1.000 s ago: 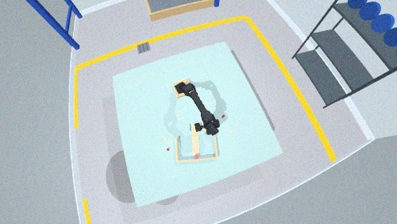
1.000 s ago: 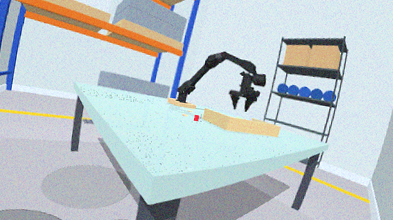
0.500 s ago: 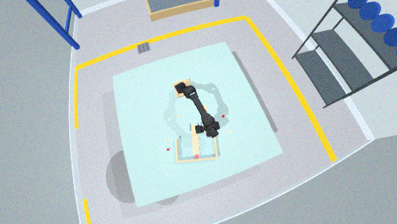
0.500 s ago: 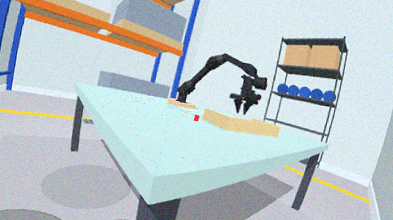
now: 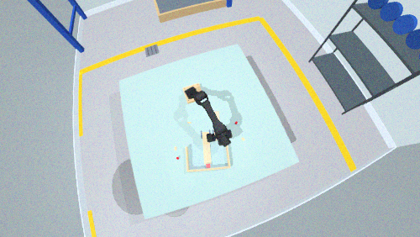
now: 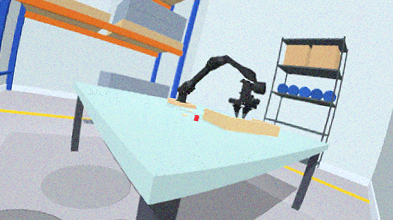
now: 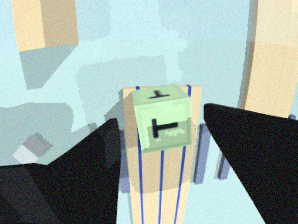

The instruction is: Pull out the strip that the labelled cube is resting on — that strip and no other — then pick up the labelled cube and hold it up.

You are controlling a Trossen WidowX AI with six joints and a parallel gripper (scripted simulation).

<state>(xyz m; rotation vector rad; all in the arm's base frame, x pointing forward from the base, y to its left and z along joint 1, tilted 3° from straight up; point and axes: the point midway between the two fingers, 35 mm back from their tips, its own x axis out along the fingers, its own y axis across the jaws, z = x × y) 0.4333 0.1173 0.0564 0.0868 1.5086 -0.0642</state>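
My gripper tip is 1 cm above the labelled cube. Also, from my gripper tip: grey block: 1 cm behind, 10 cm to the left, 2 cm below.
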